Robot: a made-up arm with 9 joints. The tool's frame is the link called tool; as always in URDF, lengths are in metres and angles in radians.
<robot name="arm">
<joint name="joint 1" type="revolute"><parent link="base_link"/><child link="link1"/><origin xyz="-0.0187 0.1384 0.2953" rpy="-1.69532 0.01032 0.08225"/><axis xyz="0 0 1"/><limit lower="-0.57" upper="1.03" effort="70" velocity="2.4"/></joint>
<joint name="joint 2" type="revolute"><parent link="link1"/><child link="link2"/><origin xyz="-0.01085 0.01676 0.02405" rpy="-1.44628 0.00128 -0.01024"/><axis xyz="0 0 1"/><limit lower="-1.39" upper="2.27" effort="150" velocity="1.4"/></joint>
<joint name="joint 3" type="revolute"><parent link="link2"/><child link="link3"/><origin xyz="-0.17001 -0.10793 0.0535" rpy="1.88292 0.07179 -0.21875"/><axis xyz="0 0 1"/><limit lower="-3.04" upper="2.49" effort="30" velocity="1.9"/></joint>
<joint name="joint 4" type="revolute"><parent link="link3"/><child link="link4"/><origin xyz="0.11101 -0.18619 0.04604" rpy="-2.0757 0.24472 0.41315"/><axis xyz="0 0 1"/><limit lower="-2.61" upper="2.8" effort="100" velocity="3.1"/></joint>
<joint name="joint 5" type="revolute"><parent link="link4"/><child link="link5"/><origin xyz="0.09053 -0.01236 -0.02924" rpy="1.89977 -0.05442 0.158"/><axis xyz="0 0 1"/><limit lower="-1.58" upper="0.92" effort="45" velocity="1.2"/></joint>
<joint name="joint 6" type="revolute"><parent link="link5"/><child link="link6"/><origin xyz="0.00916 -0.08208 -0.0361" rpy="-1.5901 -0.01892 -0.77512"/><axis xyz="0 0 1"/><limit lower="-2.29" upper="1.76" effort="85" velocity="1.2"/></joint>
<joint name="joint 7" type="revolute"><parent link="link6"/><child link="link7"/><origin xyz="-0.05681 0.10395 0.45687" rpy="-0.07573 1.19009 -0.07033"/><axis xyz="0 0 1"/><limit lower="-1.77" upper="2.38" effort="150" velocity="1.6"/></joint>
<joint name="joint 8" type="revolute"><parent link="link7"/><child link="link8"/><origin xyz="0.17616 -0.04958 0.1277" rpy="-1.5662 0.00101 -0.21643"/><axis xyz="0 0 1"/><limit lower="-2.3" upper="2.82" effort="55" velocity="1.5"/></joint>
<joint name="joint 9" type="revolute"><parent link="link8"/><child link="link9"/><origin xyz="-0.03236 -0.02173 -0.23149" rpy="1.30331 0.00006 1.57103"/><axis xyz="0 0 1"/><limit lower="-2.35" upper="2.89" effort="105" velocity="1"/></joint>
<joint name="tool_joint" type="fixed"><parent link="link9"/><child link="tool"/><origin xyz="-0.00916 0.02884 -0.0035" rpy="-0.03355 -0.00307 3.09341"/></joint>
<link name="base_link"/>
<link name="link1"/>
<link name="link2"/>
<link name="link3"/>
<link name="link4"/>
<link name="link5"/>
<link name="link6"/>
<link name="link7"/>
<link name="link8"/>
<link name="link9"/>
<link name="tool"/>
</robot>
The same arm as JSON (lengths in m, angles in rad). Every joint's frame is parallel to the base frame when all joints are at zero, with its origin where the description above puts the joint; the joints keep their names.
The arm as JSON. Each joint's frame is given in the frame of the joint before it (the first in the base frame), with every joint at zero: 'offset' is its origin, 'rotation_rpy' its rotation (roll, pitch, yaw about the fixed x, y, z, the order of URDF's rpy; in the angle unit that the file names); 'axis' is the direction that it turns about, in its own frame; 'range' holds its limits. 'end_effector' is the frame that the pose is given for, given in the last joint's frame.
{
  "length_unit": "m",
  "angle_unit": "rad",
  "chain": [
    {
      "id": "joint 1",
      "offset": [
        -0.0187,
        0.1384,
        0.2953
      ],
      "rotation_rpy": [
        0.0,
        0.0,
        0.0
      ],
      "axis": [
        -0.0828,
        0.988797,
        -0.1242
      ],
      "range": [
        -0.57,
        1.03
      ]
    },
    {
      "id": "joint 2",
      "offset": [
        -0.0128,
        0.0208,
        -0.0195
      ],
      "rotation_rpy": [
        0.0,
        0.0,
        0.0
      ],
      "axis": "-z",
      "range": [
        -1.39,
        2.27
      ]
    },
    {
      "id": "joint 3",
      "offset": [
        -0.1783,
        0.0936,
        -0.0535
      ],
      "rotation_rpy": [
        0.0,
        0.0,
        0.0
      ],
      "axis": [
        -0.303189,
        0.902366,
        0.306288
      ],
      "range": [
        -3.04,
        2.49
      ]
    },
    {
      "id": "joint 4",
      "offset": [
        0.0966,
        0.016,
        0.1988
      ],
      "rotation_rpy": [
        0.0,
        0.0,
        0.0
      ],
      "axis": [
        -0.31419,
        -0.32259,
        -0.892872
      ],
      "range": [
        -2.61,
        2.8
      ]
    },
    {
      "id": "joint 5",
      "offset": [
        0.0882,
        0.036,
        -0.0113
      ],
      "rotation_rpy": [
        0.0,
        0.0,
        0.0
      ],
      "axis": "+y",
      "range": [
        -1.58,
        0.92
      ]
    },
    {
      "id": "joint 6",
      "offset": [
        0.0401,
        -0.0361,
        0.0722
      ],
      "rotation_rpy": [
        0.0,
        0.0,
        0.0
      ],
      "axis": [
        0.370511,
        -0.019301,
        -0.928628
      ],
      "range": [
        -2.29,
        1.76
      ]
    },
    {
      "id": "joint 7",
      "offset": [
        0.1176,
        -0.1138,
        -0.4427
      ],
      "rotation_rpy": [
        0.0,
        0.0,
        0.0
      ],
      "axis": "+x",
      "range": [
        -1.77,
        2.38
      ]
    },
    {
      "id": "joint 8",
      "offset": [
        0.1277,
        0.0585,
        0.1734
      ],
      "rotation_rpy": [
        0.0,
        0.0,
        0.0
      ],
      "axis": [
        0.0046,
        -0.964427,
        0.264308
      ],
      "range": [
        -2.3,
        2.82
      ]
    },
    {
      "id": "joint 9",
      "offset": [
        0.0207,
        0.2148,
        -0.0924
      ],
      "rotation_rpy": [
        0.0,
        0.0,
        0.0
      ],
      "axis": "+z",
      "range": [
        -2.35,
        2.89
      ]
    }
  ],
  "end_effector": {
    "offset": [
      0.0093,
      -0.0288,
      -0.0035
    ],
    "rotation_rpy": [
      -0.0335,
      -0.0031,
      -0.0435
    ]
  }
}

